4 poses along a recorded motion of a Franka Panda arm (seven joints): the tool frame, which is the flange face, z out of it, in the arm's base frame.
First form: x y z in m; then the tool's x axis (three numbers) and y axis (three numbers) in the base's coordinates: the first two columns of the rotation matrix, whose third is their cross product.
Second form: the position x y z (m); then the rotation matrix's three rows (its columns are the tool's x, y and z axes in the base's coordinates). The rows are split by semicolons. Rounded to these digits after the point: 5 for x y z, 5 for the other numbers.
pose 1, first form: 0.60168, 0.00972, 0.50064, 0.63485, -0.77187, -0.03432, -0.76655, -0.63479, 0.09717
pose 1, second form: 0.60168, 0.00972, 0.50064; 0.63485, -0.76655, -0.09679; -0.77187, -0.63479, -0.03538; -0.03432, 0.09717, -0.99467
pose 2, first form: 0.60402, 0.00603, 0.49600, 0.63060, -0.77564, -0.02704, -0.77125, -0.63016, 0.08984
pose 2, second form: 0.60402, 0.00603, 0.49600; 0.63060, -0.77125, -0.08672; -0.77564, -0.63016, -0.03580; -0.02704, 0.08984, -0.99559
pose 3, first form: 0.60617, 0.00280, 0.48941, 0.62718, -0.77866, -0.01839, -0.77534, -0.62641, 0.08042
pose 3, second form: 0.60617, 0.00280, 0.48941; 0.62718, -0.77534, -0.07414; -0.77866, -0.62641, -0.03618; -0.01839, 0.08042, -0.99660
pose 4, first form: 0.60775, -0.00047, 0.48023, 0.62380, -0.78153, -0.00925, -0.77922, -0.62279, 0.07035
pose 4, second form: 0.60775, -0.00047, 0.48023; 0.62380, -0.77922, -0.06074; -0.78153, -0.62279, -0.03668; -0.00925, 0.07035, -0.99748
